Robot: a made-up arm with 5 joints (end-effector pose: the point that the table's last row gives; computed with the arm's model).
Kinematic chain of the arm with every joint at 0, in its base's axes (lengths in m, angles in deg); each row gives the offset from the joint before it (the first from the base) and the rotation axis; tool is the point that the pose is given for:
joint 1: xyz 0 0 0.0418 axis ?
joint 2: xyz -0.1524 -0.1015 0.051 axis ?
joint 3: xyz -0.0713 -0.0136 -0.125 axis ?
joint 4: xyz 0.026 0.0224 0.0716 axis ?
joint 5: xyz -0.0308 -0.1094 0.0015 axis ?
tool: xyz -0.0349 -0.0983 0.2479
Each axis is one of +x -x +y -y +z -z.
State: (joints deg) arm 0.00 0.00 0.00 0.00 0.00
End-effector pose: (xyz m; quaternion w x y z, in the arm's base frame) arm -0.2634 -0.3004 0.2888 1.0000 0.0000 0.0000 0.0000
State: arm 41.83 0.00 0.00 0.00 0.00
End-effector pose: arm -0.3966 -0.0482 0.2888 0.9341 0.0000 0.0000 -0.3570
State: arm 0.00 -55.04 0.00 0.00 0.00
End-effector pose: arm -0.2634 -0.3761 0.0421 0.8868 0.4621 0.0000 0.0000
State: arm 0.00 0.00 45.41 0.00 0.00
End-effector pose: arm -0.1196 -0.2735 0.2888 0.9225 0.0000 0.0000 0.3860
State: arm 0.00 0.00 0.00 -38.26 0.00
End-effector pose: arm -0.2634 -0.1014 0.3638 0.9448 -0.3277 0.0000 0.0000
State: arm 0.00 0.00 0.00 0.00 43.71
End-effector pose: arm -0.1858 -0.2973 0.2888 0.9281 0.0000 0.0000 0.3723
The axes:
joint 1: -z
joint 2: -x
joint 3: +z
joint 4: +x
joint 5: +z

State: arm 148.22 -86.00 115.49 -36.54 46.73
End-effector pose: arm 0.0192 0.4433 0.1328 0.6215 -0.7643 -0.1249 -0.1181
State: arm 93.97 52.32 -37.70 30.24 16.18
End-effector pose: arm -0.1730 0.4213 0.3117 0.5705 -0.2785 0.0266 -0.7722
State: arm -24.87 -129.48 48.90 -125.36 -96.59
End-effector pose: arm -0.4232 -0.2433 0.2511 0.5900 0.3027 -0.1322 -0.7368
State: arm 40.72 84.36 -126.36 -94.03 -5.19
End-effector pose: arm 0.0372 -0.0104 0.2490 0.3410 0.4067 -0.2093 0.8213
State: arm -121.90 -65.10 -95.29 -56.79 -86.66
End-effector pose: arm 0.1903 0.0858 0.2229 0.7491 -0.6381 -0.1120 -0.1386
